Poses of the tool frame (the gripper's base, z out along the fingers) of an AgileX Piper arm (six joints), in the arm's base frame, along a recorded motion.
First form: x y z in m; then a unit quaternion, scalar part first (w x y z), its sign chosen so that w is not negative.
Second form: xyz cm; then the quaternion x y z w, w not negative. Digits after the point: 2 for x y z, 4 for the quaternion.
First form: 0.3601 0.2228 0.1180 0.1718 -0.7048 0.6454 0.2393
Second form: 36.01 22.28 11.80 -0.7048 0.6454 0.2393 0.1718
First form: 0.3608 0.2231 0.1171 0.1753 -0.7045 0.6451 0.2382
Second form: 36.08 22.31 11.71 -0.7045 0.6451 0.2382 0.1753
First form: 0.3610 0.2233 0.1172 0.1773 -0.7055 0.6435 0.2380
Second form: 36.10 22.33 11.72 -0.7055 0.6435 0.2380 0.1773
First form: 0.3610 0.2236 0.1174 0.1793 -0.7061 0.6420 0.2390
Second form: 36.10 22.36 11.74 -0.7061 0.6420 0.2390 0.1793
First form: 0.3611 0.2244 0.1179 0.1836 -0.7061 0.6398 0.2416
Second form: 36.11 22.44 11.79 -0.7061 0.6398 0.2416 0.1836
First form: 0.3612 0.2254 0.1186 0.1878 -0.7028 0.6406 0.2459
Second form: 36.12 22.54 11.86 -0.7028 0.6406 0.2459 0.1878
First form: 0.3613 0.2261 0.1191 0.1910 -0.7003 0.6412 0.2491
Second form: 36.13 22.61 11.91 -0.7003 0.6412 0.2491 0.1910
